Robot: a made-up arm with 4 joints.
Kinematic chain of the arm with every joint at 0, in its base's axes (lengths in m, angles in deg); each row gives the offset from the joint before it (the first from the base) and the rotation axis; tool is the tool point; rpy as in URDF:
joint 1: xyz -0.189 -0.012 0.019 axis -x
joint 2: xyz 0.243 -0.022 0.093 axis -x
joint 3: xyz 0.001 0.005 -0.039 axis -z
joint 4: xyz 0 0.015 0.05 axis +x
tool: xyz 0.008 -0.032 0.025 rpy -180 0 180
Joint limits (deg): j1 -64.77..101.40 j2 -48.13..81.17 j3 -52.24..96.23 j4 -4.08..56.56
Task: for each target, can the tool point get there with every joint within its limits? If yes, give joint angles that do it. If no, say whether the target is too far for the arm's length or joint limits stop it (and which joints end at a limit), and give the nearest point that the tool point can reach.
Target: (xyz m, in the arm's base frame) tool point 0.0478 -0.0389 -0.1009
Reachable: no: joint limits stop it (at a limit: joint 1, joint 2) | nearest point 0.0538 -0.1032 0.0163 | short by 0.134 m
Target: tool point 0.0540 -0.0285 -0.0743
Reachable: no: joint limits stop it (at a limit: joint 1, joint 2) | nearest point 0.0548 -0.0983 0.0194 | short by 0.117 m
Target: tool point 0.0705 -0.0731 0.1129
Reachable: yes | joints -12.91 1.44 -17.92 36.92
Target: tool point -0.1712 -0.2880 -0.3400
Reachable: no: too far | nearest point 0.0443 -0.1374 0.0162 | short by 0.443 m
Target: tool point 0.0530 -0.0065 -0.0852
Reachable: no: joint limits stop it (at a limit: joint 1, joint 2, joint 3, joint 4) | nearest point 0.0719 0.0797 -0.0159 | short by 0.112 m
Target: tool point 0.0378 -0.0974 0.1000
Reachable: yes | joints -44.19 55.81 67.71 13.14
